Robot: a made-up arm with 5 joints. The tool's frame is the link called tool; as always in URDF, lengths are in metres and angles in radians. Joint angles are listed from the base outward.
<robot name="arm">
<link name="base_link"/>
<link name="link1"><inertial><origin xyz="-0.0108 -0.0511 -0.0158"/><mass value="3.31"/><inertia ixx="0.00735" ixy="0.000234" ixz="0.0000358" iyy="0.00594" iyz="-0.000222" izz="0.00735"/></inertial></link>
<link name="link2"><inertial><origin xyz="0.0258 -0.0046 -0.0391"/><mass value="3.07"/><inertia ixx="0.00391" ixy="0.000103" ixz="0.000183" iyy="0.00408" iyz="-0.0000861" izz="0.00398"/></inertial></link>
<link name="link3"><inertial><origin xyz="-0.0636 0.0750 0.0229"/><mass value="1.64"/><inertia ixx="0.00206" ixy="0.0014" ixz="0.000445" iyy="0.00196" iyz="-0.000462" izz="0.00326"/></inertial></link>
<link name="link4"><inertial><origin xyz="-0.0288 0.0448 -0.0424"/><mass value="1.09"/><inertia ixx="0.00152" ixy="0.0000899" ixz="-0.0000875" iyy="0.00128" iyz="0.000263" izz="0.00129"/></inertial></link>
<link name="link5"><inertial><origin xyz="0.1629 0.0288 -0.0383"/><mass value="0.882"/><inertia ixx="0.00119" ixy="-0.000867" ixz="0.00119" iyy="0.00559" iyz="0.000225" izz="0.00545"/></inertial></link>
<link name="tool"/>
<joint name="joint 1" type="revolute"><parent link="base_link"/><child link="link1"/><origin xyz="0 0 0.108" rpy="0 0 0"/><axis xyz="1 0 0"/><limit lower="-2.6" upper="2.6"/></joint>
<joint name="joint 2" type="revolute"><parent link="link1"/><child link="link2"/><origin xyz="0.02 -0.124 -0.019" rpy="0 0 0"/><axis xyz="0 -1 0"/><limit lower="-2.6" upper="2.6"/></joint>
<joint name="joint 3" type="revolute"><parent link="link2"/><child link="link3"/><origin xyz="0.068 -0.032 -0.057" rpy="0 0 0"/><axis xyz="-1 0 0"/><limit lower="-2.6" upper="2.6"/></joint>
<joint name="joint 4" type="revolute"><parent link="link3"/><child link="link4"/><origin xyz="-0.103 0.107 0.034" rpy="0 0 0"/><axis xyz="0 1 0"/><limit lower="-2.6" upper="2.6"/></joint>
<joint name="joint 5" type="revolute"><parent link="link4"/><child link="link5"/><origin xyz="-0.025 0.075 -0.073" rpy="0 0 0"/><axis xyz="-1 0 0"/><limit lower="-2.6" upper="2.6"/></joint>
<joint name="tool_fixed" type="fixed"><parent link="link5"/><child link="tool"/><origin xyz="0.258 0.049 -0.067" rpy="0 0 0"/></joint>
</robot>
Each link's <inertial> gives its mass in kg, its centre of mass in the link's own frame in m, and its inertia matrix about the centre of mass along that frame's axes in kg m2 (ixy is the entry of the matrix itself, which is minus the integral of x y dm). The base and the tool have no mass. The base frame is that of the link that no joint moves.
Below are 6 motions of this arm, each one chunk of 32 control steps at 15 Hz.
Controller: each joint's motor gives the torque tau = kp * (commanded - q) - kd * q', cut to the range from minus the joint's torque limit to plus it. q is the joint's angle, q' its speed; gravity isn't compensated. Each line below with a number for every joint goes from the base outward.
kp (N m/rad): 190 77 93 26 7.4
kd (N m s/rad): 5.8 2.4 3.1 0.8 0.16
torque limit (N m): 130 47 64 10 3
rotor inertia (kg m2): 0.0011 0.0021 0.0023 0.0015 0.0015
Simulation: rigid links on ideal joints. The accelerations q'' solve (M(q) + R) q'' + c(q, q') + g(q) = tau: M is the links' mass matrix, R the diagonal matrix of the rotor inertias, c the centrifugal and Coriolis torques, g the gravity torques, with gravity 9.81 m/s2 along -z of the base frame. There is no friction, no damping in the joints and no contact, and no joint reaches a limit. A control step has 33 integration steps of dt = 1/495 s. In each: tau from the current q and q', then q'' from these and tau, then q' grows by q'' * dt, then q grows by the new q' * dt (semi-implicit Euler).
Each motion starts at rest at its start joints. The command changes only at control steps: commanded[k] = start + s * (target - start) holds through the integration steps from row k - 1 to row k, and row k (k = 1, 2, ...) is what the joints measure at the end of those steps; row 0 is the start. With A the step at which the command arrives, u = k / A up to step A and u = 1 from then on. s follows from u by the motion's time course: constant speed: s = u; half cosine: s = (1 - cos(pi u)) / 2; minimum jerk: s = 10 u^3 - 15 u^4 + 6 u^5; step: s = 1 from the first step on.
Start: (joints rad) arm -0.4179 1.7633 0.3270 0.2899 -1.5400
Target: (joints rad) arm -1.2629 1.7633 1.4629 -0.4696 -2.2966
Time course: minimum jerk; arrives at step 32
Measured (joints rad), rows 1 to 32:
1: -0.3873 1.7193 0.3124 0.3050 -1.5459
2: -0.3851 1.6991 0.3168 0.3362 -1.5151
3: -0.3907 1.7026 0.3255 0.3301 -1.5200
4: -0.3986 1.7091 0.3320 0.3090 -1.5432
5: -0.4104 1.7107 0.3458 0.2947 -1.5553
6: -0.4263 1.7084 0.3677 0.2840 -1.5649
7: -0.4470 1.7068 0.3954 0.2670 -1.5823
8: -0.4726 1.7068 0.4285 0.2416 -1.6073
9: -0.5030 1.7071 0.4676 0.2112 -1.6366
10: -0.5378 1.7067 0.5125 0.1774 -1.6686
11: -0.5766 1.7061 0.5628 0.1401 -1.7039
12: -0.6190 1.7058 0.6175 0.0987 -1.7429
13: -0.6645 1.7058 0.6759 0.0538 -1.7847
14: -0.7124 1.7063 0.7372 0.0065 -1.8283
15: -0.7619 1.7070 0.8004 -0.0425 -1.8731
16: -0.8123 1.7081 0.8647 -0.0923 -1.9184
17: -0.8629 1.7097 0.9290 -0.1421 -1.9636
18: -0.9128 1.7117 0.9923 -0.1910 -2.0078
19: -0.9614 1.7141 1.0536 -0.2383 -2.0506
20: -1.0077 1.7167 1.1122 -0.2830 -2.0911
21: -1.0513 1.7194 1.1670 -0.3246 -2.1290
22: -1.0913 1.7222 1.2174 -0.3625 -2.1637
23: -1.1273 1.7249 1.2627 -0.3962 -2.1948
24: -1.1588 1.7273 1.3023 -0.4254 -2.2220
25: -1.1856 1.7295 1.3359 -0.4499 -2.2451
26: -1.2074 1.7314 1.3633 -0.4697 -2.2639
27: -1.2244 1.7328 1.3845 -0.4849 -2.2785
28: -1.2366 1.7338 1.3999 -0.4957 -2.2892
29: -1.2446 1.7343 1.4100 -0.5027 -2.2962
30: -1.2490 1.7345 1.4156 -0.5065 -2.3001
31: -1.2506 1.7344 1.4178 -0.5079 -2.3017
32: -1.2508 1.7341 1.4182 -0.5079 -2.3020

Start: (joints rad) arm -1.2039 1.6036 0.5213 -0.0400 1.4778
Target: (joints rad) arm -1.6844 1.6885 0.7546 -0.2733 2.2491
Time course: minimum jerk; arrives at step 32
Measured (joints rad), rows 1 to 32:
1: -1.1883 1.5833 0.4996 -0.0469 1.4718
2: -1.1855 1.5728 0.4983 -0.0316 1.4651
3: -1.1884 1.5740 0.5013 -0.0300 1.4654
4: -1.1935 1.5784 0.5026 -0.0398 1.4795
5: -1.2008 1.5819 0.5054 -0.0473 1.4929
6: -1.2101 1.5833 0.5098 -0.0508 1.5073
7: -1.2221 1.5851 0.5154 -0.0553 1.5266
8: -1.2371 1.5886 0.5222 -0.0635 1.5520
9: -1.2551 1.5933 0.5302 -0.0744 1.5826
10: -1.2757 1.5985 0.5394 -0.0864 1.6171
11: -1.2986 1.6039 0.5498 -0.0990 1.6550
12: -1.3235 1.6097 0.5611 -0.1127 1.6963
13: -1.3503 1.6161 0.5731 -0.1276 1.7406
14: -1.3785 1.6229 0.5859 -0.1433 1.7872
15: -1.4075 1.6299 0.5990 -0.1594 1.8351
16: -1.4371 1.6370 0.6125 -0.1755 1.8835
17: -1.4667 1.6440 0.6259 -0.1915 1.9318
18: -1.4959 1.6510 0.6392 -0.2071 1.9791
19: -1.5241 1.6578 0.6521 -0.2221 2.0248
20: -1.5510 1.6642 0.6644 -0.2363 2.0681
21: -1.5762 1.6703 0.6760 -0.2494 2.1083
22: -1.5994 1.6758 0.6866 -0.2613 2.1450
23: -1.6201 1.6807 0.6962 -0.2718 2.1776
24: -1.6382 1.6850 0.7045 -0.2809 2.2059
25: -1.6536 1.6887 0.7116 -0.2886 2.2296
26: -1.6660 1.6916 0.7174 -0.2947 2.2488
27: -1.6757 1.6939 0.7219 -0.2994 2.2634
28: -1.6827 1.6955 0.7251 -0.3027 2.2737
29: -1.6873 1.6965 0.7273 -0.3048 2.2803
30: -1.6898 1.6970 0.7284 -0.3058 2.2837
31: -1.6907 1.6971 0.7289 -0.3061 2.2848
32: -1.6908 1.6970 0.7290 -0.3059 2.2848

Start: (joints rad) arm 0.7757 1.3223 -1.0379 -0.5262 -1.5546
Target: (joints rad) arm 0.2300 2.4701 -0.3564 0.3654 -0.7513
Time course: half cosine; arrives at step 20
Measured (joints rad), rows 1 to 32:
1: 0.8037 1.3349 -1.0575 -0.5242 -1.5923
2: 0.8002 1.3609 -1.0615 -0.5418 -1.6120
3: 0.7812 1.3960 -1.0388 -0.5082 -1.5687
4: 0.7567 1.4409 -1.0037 -0.4538 -1.5162
5: 0.7285 1.4994 -0.9672 -0.4033 -1.4726
6: 0.6960 1.5689 -0.9275 -0.3509 -1.4265
7: 0.6592 1.6457 -0.8818 -0.2882 -1.3693
8: 0.6190 1.7279 -0.8314 -0.2173 -1.3049
9: 0.5768 1.8139 -0.7790 -0.1437 -1.2392
10: 0.5337 1.9016 -0.7264 -0.0700 -1.1739
11: 0.4907 1.9889 -0.6742 0.0030 -1.1091
12: 0.4490 2.0736 -0.6235 0.0738 -1.0461
13: 0.4094 2.1540 -0.5756 0.1407 -0.9867
14: 0.3732 2.2282 -0.5315 0.2017 -0.9327
15: 0.3410 2.2947 -0.4923 0.2557 -0.8853
16: 0.3136 2.3519 -0.4589 0.3015 -0.8455
17: 0.2916 2.3982 -0.4321 0.3383 -0.8142
18: 0.2755 2.4325 -0.4125 0.3653 -0.7919
19: 0.2658 2.4538 -0.4006 0.3818 -0.7793
20: 0.2626 2.4616 -0.3967 0.3876 -0.7765
21: 0.2627 2.4622 -0.3973 0.3868 -0.7792
22: 0.2628 2.4625 -0.3979 0.3855 -0.7808
23: 0.2628 2.4625 -0.3978 0.3856 -0.7802
24: 0.2628 2.4624 -0.3976 0.3862 -0.7796
25: 0.2628 2.4623 -0.3976 0.3863 -0.7796
26: 0.2628 2.4624 -0.3977 0.3861 -0.7798
27: 0.2628 2.4624 -0.3977 0.3860 -0.7799
28: 0.2628 2.4624 -0.3977 0.3861 -0.7798
29: 0.2628 2.4624 -0.3977 0.3861 -0.7798
30: 0.2628 2.4624 -0.3977 0.3861 -0.7798
31: 0.2628 2.4624 -0.3977 0.3861 -0.7798
32: 0.2628 2.4624 -0.3977 0.3861 -0.7798

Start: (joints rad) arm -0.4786 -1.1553 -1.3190 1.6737 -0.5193
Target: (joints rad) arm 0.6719 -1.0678 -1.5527 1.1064 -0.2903
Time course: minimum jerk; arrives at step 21
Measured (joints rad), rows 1 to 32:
1: -0.4314 -1.1627 -1.2943 1.6274 -0.5558
2: -0.4189 -1.1691 -1.2950 1.6102 -0.5726
3: -0.4051 -1.1644 -1.2985 1.6067 -0.5554
4: -0.3720 -1.1603 -1.3054 1.5942 -0.5456
5: -0.3238 -1.1580 -1.3175 1.5723 -0.5394
6: -0.2610 -1.1539 -1.3330 1.5436 -0.5272
7: -0.1844 -1.1483 -1.3519 1.5097 -0.5103
8: -0.0963 -1.1420 -1.3743 1.4708 -0.4914
9: 0.0003 -1.1351 -1.3993 1.4279 -0.4710
10: 0.1018 -1.1278 -1.4257 1.3824 -0.4495
11: 0.2045 -1.1203 -1.4526 1.3358 -0.4279
12: 0.3047 -1.1128 -1.4789 1.2898 -0.4070
13: 0.3988 -1.1057 -1.5037 1.2459 -0.3877
14: 0.4836 -1.0990 -1.5260 1.2056 -0.3705
15: 0.5565 -1.0932 -1.5451 1.1704 -0.3557
16: 0.6157 -1.0883 -1.5606 1.1413 -0.3437
17: 0.6603 -1.0844 -1.5722 1.1190 -0.3346
18: 0.6902 -1.0816 -1.5800 1.1037 -0.3282
19: 0.7069 -1.0799 -1.5843 1.0948 -0.3242
20: 0.7132 -1.0790 -1.5858 1.0910 -0.3221
21: 0.7135 -1.0786 -1.5855 1.0902 -0.3210
22: 0.7129 -1.0785 -1.5848 1.0899 -0.3202
23: 0.7129 -1.0785 -1.5848 1.0898 -0.3203
24: 0.7130 -1.0785 -1.5850 1.0899 -0.3206
25: 0.7130 -1.0785 -1.5850 1.0900 -0.3205
26: 0.7130 -1.0785 -1.5849 1.0899 -0.3204
27: 0.7130 -1.0785 -1.5849 1.0899 -0.3204
28: 0.7130 -1.0785 -1.5849 1.0899 -0.3205
29: 0.7130 -1.0785 -1.5850 1.0899 -0.3205
30: 0.7130 -1.0785 -1.5849 1.0899 -0.3205
31: 0.7130 -1.0785 -1.5849 1.0899 -0.3205
32: 0.7130 -1.0785 -1.5849 1.0899 -0.3205

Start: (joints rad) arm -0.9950 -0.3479 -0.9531 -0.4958 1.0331
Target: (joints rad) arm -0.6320 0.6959 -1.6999 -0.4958 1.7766
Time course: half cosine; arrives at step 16
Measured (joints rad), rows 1 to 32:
1: -0.9587 -0.3474 -0.9218 -0.4660 1.0192
2: -0.9438 -0.3258 -0.9293 -0.4238 1.0321
3: -0.9293 -0.2750 -0.9665 -0.4388 1.0697
4: -0.9068 -0.2088 -1.0167 -0.4550 1.1231
5: -0.8785 -0.1307 -1.0733 -0.4514 1.1812
6: -0.8462 -0.0408 -1.1377 -0.4461 1.2459
7: -0.8111 0.0579 -1.2097 -0.4470 1.3197
8: -0.7741 0.1607 -1.2857 -0.4493 1.3977
9: -0.7366 0.2637 -1.3618 -0.4503 1.4748
10: -0.7003 0.3629 -1.4355 -0.4512 1.5486
11: -0.6664 0.4544 -1.5038 -0.4529 1.6168
12: -0.6364 0.5345 -1.5640 -0.4548 1.6764
13: -0.6117 0.6001 -1.6136 -0.4564 1.7247
14: -0.5933 0.6488 -1.6507 -0.4576 1.7600
15: -0.5819 0.6788 -1.6739 -0.4583 1.7810
16: -0.5781 0.6888 -1.6823 -0.4585 1.7869
17: -0.5790 0.6886 -1.6821 -0.4573 1.7843
18: -0.5798 0.6885 -1.6814 -0.4555 1.7824
19: -0.5797 0.6886 -1.6814 -0.4555 1.7828
20: -0.5795 0.6885 -1.6816 -0.4562 1.7836
21: -0.5795 0.6884 -1.6816 -0.4564 1.7837
22: -0.5795 0.6885 -1.6816 -0.4561 1.7834
23: -0.5795 0.6885 -1.6816 -0.4560 1.7833
24: -0.5795 0.6885 -1.6816 -0.4561 1.7834
25: -0.5795 0.6885 -1.6816 -0.4562 1.7834
26: -0.5795 0.6885 -1.6816 -0.4561 1.7834
27: -0.5795 0.6885 -1.6816 -0.4561 1.7834
28: -0.5795 0.6885 -1.6816 -0.4561 1.7834
29: -0.5795 0.6885 -1.6816 -0.4561 1.7834
30: -0.5795 0.6885 -1.6816 -0.4561 1.7834
31: -0.5795 0.6885 -1.6816 -0.4561 1.7834
32: -0.5795 0.6885 -1.6816 -0.4561 1.7834

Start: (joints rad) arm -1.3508 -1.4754 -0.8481 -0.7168 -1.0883
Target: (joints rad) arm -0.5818 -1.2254 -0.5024 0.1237 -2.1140
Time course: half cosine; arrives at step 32
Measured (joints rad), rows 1 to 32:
1: -1.3253 -1.4732 -0.8147 -0.6994 -1.0640
2: -1.3134 -1.4785 -0.7950 -0.6575 -1.0307
3: -1.3058 -1.4764 -0.7939 -0.6527 -1.0535
4: -1.2943 -1.4676 -0.7948 -0.6566 -1.0901
5: -1.2778 -1.4619 -0.7888 -0.6416 -1.1101
6: -1.2572 -1.4573 -0.7781 -0.6148 -1.1263
7: -1.2338 -1.4506 -0.7675 -0.5890 -1.1532
8: -1.2079 -1.4418 -0.7575 -0.5646 -1.1886
9: -1.1793 -1.4325 -0.7462 -0.5369 -1.2260
10: -1.1481 -1.4228 -0.7332 -0.5049 -1.2644
11: -1.1149 -1.4124 -0.7192 -0.4706 -1.3060
12: -1.0800 -1.4012 -0.7048 -0.4353 -1.3511
13: -1.0437 -1.3894 -0.6898 -0.3988 -1.3987
14: -1.0063 -1.3774 -0.6743 -0.3609 -1.4477
15: -0.9682 -1.3650 -0.6584 -0.3222 -1.4981
16: -0.9298 -1.3524 -0.6424 -0.2831 -1.5494
17: -0.8915 -1.3398 -0.6264 -0.2442 -1.6013
18: -0.8536 -1.3272 -0.6105 -0.2055 -1.6529
19: -0.8165 -1.3148 -0.5948 -0.1676 -1.7038
20: -0.7805 -1.3027 -0.5796 -0.1308 -1.7535
21: -0.7460 -1.2911 -0.5649 -0.0954 -1.8015
22: -0.7133 -1.2799 -0.5510 -0.0619 -1.8470
23: -0.6827 -1.2694 -0.5379 -0.0304 -1.8898
24: -0.6545 -1.2597 -0.5258 -0.0014 -1.9293
25: -0.6290 -1.2508 -0.5149 0.0249 -1.9652
26: -0.6064 -1.2429 -0.5051 0.0482 -1.9969
27: -0.5870 -1.2361 -0.4967 0.0683 -2.0243
28: -0.5708 -1.2304 -0.4896 0.0850 -2.0471
29: -0.5580 -1.2258 -0.4841 0.0981 -2.0650
30: -0.5489 -1.2226 -0.4801 0.1075 -2.0778
31: -0.5433 -1.2205 -0.4777 0.1131 -2.0855
32: -0.5415 -1.2198 -0.4769 0.1149 -2.0879

